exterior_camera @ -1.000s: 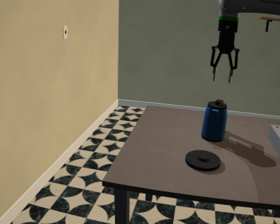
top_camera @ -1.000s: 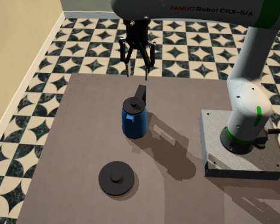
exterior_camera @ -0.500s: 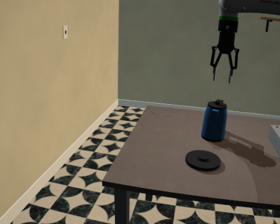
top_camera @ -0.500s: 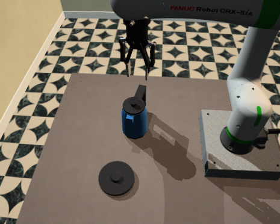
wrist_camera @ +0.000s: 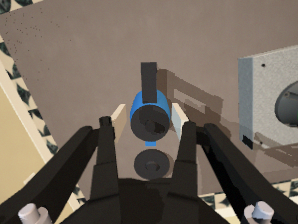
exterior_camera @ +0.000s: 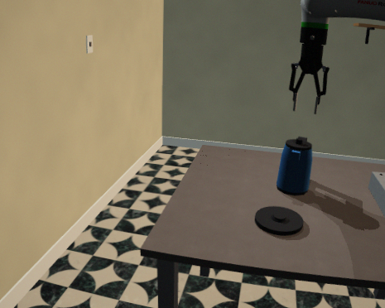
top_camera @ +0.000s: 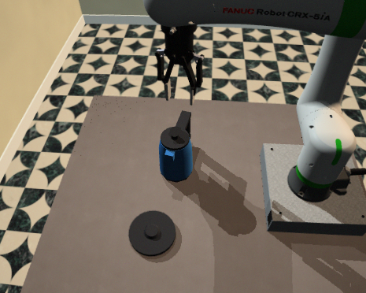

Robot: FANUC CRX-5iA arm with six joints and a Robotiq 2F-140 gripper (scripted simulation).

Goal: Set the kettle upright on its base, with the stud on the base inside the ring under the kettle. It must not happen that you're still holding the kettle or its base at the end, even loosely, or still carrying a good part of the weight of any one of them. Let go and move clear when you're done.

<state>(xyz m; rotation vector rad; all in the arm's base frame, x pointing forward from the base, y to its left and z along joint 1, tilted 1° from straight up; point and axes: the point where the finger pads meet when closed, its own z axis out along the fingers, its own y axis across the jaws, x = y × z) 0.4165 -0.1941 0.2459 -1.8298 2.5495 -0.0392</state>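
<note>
The blue kettle lies 10 mm ahead of my hand, 30 mm to the left of it and 210 mm below it. The rest, counted from my hand: round black base (110 mm ahead, 320 mm to the left, 300 mm below).
</note>
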